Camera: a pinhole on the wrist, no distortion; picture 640 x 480 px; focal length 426.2 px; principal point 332.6 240.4 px. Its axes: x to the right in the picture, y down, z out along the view. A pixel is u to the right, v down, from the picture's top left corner.
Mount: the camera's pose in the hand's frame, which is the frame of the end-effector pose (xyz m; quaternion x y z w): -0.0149 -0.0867 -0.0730 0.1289 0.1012 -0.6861 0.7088
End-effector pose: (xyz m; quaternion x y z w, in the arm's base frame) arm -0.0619 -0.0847 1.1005 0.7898 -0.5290 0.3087 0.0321
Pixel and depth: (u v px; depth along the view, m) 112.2 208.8 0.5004
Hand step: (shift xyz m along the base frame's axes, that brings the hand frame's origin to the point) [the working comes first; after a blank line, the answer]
In the camera's frame: -0.2588 -0.0371 0.5004

0.2021 -0.1161 -0.4289
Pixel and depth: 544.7 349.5 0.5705
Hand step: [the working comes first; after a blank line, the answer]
In the camera's frame: 0.2839 0.1460 0.5705

0.6619 -0.0098 -0.0970
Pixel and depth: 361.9 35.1 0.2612
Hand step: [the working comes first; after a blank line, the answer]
In the camera's frame: 0.0180 -0.1258 0.2612

0.2001 0.1434 -0.1564
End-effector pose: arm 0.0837 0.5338 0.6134 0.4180 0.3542 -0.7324 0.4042
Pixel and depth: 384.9 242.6 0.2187
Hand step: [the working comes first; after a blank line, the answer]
In the camera's frame: 0.0268 0.0011 0.2187

-0.1964 -0.0245 0.1011
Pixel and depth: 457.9 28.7 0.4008
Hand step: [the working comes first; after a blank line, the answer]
In the camera's frame: 0.1178 -0.1991 0.4008

-0.3076 -0.0164 0.3640
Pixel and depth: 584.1 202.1 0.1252
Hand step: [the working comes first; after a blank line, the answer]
In the camera's frame: 0.0739 -0.0113 0.1252

-0.1732 0.0732 0.0689
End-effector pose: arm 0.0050 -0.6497 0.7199 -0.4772 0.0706 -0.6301 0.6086
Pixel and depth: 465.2 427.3 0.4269
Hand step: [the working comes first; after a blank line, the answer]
In the camera's frame: 0.1328 0.1872 0.4269

-0.0055 0.0960 0.4736
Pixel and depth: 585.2 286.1 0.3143
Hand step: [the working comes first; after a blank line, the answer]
In the camera's frame: 0.1863 0.0337 0.3143

-0.1368 0.1595 0.3401
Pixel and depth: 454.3 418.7 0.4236
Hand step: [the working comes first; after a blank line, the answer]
In the camera's frame: 0.1210 0.1772 0.4236

0.0010 0.1018 0.4603
